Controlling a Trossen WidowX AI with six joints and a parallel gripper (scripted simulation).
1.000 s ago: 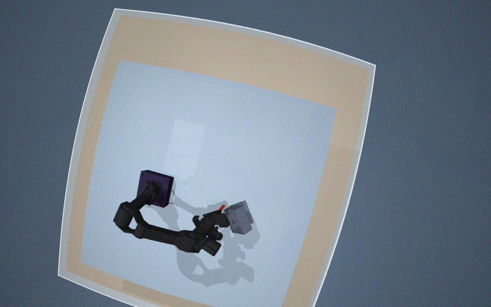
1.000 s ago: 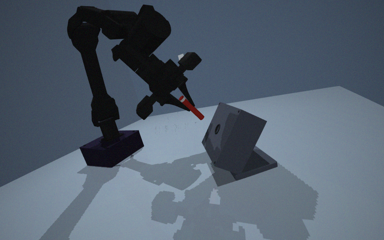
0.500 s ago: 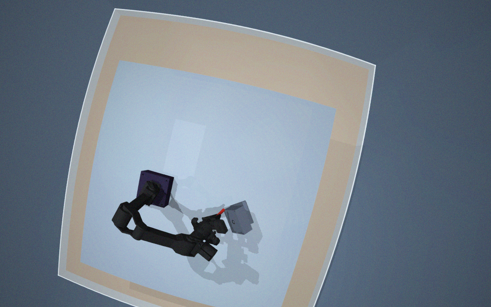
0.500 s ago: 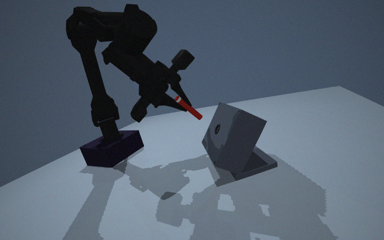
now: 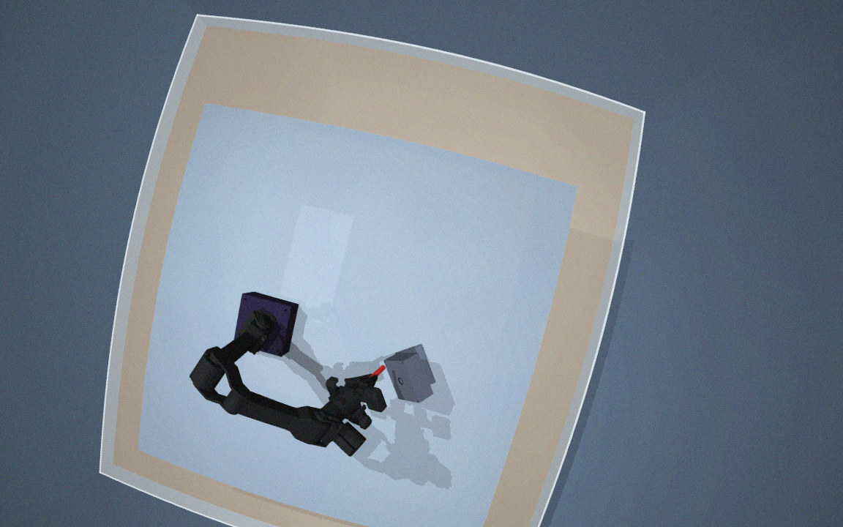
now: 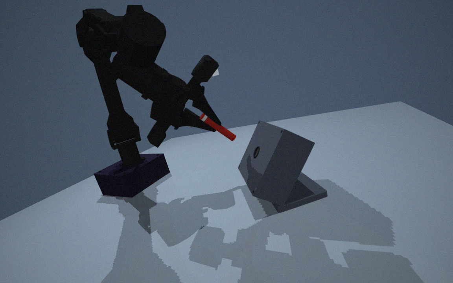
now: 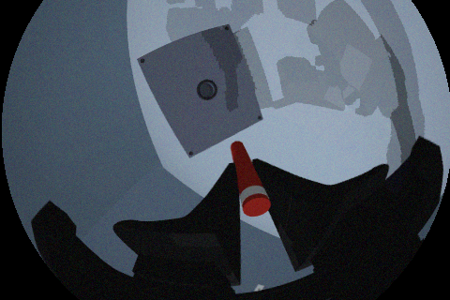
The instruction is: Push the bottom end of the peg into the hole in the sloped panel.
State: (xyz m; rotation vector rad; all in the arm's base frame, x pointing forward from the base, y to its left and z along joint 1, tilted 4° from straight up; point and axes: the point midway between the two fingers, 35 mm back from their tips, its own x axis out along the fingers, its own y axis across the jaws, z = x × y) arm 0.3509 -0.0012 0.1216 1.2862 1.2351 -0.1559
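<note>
The panel lies 90 mm ahead of my gripper tip, 70 mm below it and 10 mm to the left of it. From my gripper tip the other things lie so: red round peg: 10 mm to the right, 10 mm behind, 10 mm above; then flat grey foot plate: 130 mm below, 110 mm ahead, 20 mm to the left.
</note>
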